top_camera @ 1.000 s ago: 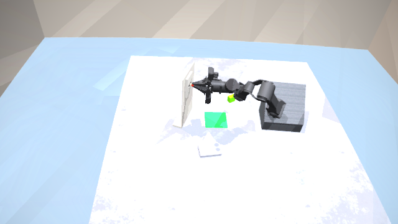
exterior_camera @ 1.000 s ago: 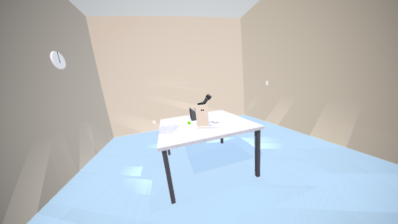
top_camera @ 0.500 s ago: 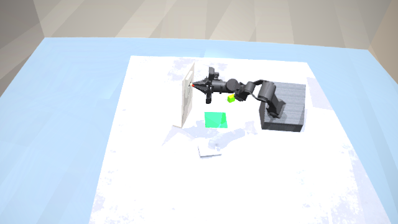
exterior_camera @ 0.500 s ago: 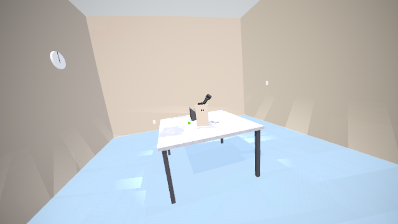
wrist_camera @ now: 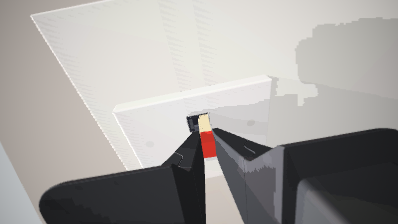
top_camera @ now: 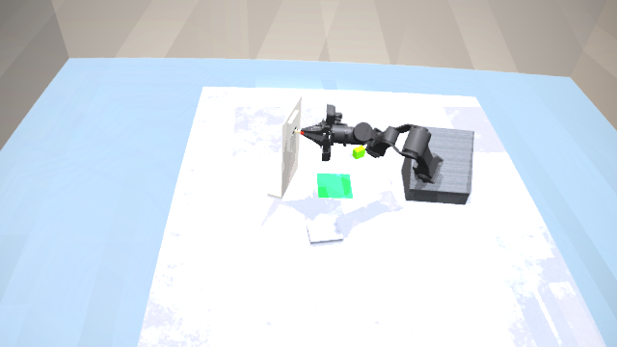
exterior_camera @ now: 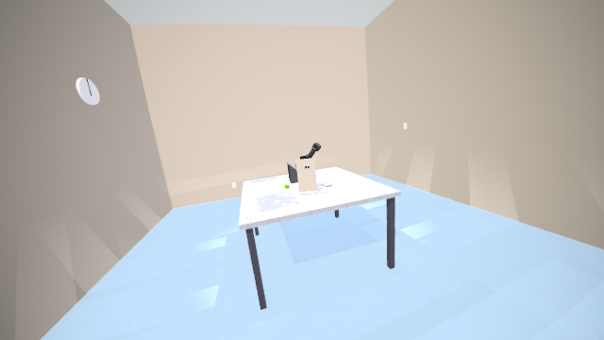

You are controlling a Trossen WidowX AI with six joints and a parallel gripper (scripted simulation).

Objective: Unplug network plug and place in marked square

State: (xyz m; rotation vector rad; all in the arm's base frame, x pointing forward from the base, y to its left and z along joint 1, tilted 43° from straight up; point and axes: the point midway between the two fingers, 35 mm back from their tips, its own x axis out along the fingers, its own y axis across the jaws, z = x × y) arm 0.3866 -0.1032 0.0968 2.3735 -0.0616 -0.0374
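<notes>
My gripper tip is now 24 cm above the marked square and 13 cm past it. Round my gripper tip: upright panel: 9 cm below, 4 cm ahead; then network plug: 1 cm ahead.
</notes>
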